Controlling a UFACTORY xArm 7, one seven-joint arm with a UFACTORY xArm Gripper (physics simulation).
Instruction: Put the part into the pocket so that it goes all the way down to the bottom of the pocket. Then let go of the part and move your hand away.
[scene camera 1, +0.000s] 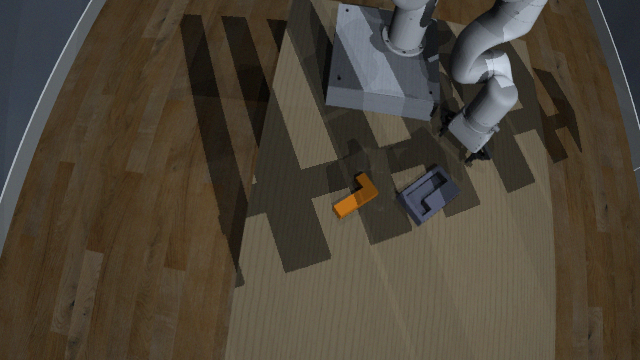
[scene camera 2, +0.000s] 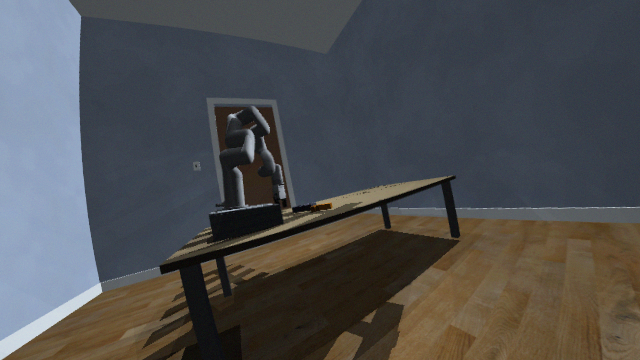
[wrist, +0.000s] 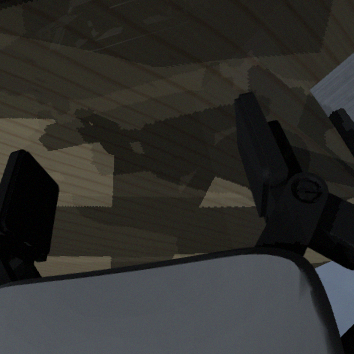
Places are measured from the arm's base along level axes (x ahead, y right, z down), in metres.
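Where they show: gripper, fingertip midpoint: (scene camera 1: 455, 146) (scene camera 2: 282, 208) (wrist: 132, 144); arm's base, link origin: (scene camera 1: 403, 38) (scene camera 2: 235, 208).
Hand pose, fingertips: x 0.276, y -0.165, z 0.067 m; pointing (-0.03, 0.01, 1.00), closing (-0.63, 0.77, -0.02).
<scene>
Each offset is from my fingertips to the top centre of the thing. Level surfaces: height alone.
The orange L-shaped part @[dx +0.167, dy +0.254, dz +0.013 m] (scene camera 1: 350, 204) (scene camera 2: 324, 206) lies flat on the table, left of the pocket block in scene camera 1. The blue-grey block @[dx +0.135, dy +0.062, dz +0.007 m] (scene camera 1: 445, 198) (scene camera 2: 302, 207) sits on the table with its L-shaped pocket facing up and empty. My gripper (scene camera 1: 455, 147) (scene camera 2: 282, 201) (wrist: 132, 144) is open with nothing between its fingers. In scene camera 1 it is up and right of the block, toward the robot base side. In the wrist view the fingers stand wide apart over shadowed table; neither the part nor the block shows there.
The robot's grey base box (scene camera 1: 377, 65) (scene camera 2: 245, 222) (wrist: 337, 92) stands on the table @[dz +0.043 m] (scene camera 1: 320, 310) (scene camera 2: 400, 190), beyond the part and block in scene camera 1. Long dark shadows cross the tabletop, the part and the block.
</scene>
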